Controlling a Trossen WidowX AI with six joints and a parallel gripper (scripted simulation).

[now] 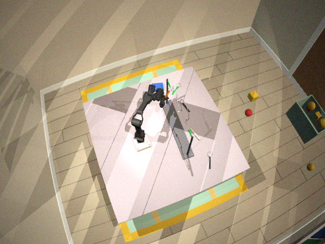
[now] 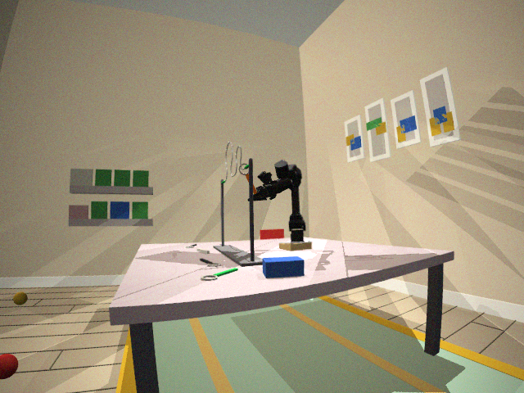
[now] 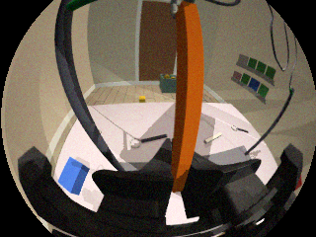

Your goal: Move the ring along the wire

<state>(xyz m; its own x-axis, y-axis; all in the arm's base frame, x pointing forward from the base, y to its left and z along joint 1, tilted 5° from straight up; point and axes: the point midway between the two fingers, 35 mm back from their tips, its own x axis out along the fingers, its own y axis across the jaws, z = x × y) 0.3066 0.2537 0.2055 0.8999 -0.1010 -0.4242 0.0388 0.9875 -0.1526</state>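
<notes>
Now: gripper tip 100 mm below the orange-handled ring and 10 mm to the right of it. Round my gripper tip: white stick (300 mm to the right, 250 mm below, 180 mm ahead); then blue block (310 mm to the left, 230 mm below, 40 mm behind); then green-handled ring (270 mm to the left, 250 mm below, 160 mm ahead).
</notes>
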